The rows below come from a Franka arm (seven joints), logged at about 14 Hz.
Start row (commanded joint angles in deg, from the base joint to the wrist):
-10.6, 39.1, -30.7, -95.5, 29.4, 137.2, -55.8
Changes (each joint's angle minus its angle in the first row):
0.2, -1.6, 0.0, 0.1, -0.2, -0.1, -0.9
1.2, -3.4, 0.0, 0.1, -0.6, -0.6, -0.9
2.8, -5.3, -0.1, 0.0, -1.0, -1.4, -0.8
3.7, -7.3, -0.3, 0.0, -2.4, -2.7, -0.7
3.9, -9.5, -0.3, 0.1, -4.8, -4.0, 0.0
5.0, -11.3, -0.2, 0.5, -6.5, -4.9, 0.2
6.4, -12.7, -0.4, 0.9, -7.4, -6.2, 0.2
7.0, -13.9, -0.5, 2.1, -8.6, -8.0, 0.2
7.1, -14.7, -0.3, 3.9, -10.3, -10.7, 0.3
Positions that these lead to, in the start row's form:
-10.4, 37.5, -30.7, -95.4, 29.2, 137.1, -56.7
-9.4, 35.7, -30.7, -95.4, 28.8, 136.6, -56.7
-7.8, 33.8, -30.8, -95.5, 28.4, 135.8, -56.6
-6.9, 31.8, -31.0, -95.5, 27.0, 134.5, -56.5
-6.7, 29.6, -31.0, -95.4, 24.6, 133.2, -55.8
-5.6, 27.8, -30.9, -95.0, 22.9, 132.3, -55.6
-4.2, 26.4, -31.1, -94.6, 22.0, 131.0, -55.6
-3.6, 25.2, -31.2, -93.4, 20.8, 129.2, -55.6
-3.5, 24.4, -31.0, -91.6, 19.1, 126.5, -55.5

